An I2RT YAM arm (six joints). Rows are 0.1 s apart.
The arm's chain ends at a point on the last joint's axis. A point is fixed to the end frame.
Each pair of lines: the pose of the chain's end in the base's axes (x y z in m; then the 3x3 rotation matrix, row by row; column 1 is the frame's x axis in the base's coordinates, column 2 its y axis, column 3 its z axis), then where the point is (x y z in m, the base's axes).
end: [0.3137, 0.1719, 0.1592], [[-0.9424, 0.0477, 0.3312], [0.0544, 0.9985, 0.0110], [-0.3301, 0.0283, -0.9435]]
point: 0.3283 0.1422 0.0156
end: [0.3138, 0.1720, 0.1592], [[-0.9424, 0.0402, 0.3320], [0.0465, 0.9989, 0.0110], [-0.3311, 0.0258, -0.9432]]
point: 0.3288 0.1421 0.0157
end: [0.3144, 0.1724, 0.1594], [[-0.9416, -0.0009, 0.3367], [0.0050, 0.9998, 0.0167], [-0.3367, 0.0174, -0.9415]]
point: 0.3314 0.1419 0.0162
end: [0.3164, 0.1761, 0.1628], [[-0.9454, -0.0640, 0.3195], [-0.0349, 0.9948, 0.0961], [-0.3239, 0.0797, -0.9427]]
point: 0.3330 0.1556 0.0178
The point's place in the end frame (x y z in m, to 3 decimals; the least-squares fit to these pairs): 0.032 -0.033 0.140
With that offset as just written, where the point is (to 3 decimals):
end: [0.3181, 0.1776, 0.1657], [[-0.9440, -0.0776, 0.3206], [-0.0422, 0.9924, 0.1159], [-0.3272, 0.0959, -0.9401]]
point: 0.335 0.160 0.020
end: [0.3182, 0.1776, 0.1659], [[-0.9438, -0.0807, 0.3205], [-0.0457, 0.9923, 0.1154], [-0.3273, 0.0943, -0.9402]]
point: 0.336 0.160 0.021
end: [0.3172, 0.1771, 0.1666], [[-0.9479, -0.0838, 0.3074], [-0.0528, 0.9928, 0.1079], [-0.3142, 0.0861, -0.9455]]
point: 0.333 0.158 0.021
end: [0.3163, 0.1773, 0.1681], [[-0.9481, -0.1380, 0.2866], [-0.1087, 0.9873, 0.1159], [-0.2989, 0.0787, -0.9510]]
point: 0.331 0.157 0.023
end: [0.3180, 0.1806, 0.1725], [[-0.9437, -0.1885, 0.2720], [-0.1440, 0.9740, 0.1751], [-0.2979, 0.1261, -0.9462]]
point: 0.332 0.168 0.026
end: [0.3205, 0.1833, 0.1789], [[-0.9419, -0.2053, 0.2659], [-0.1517, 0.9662, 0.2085], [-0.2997, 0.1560, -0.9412]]
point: 0.334 0.176 0.032
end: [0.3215, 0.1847, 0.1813], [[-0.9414, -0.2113, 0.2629], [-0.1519, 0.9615, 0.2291], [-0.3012, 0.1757, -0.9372]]
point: 0.335 0.180 0.035
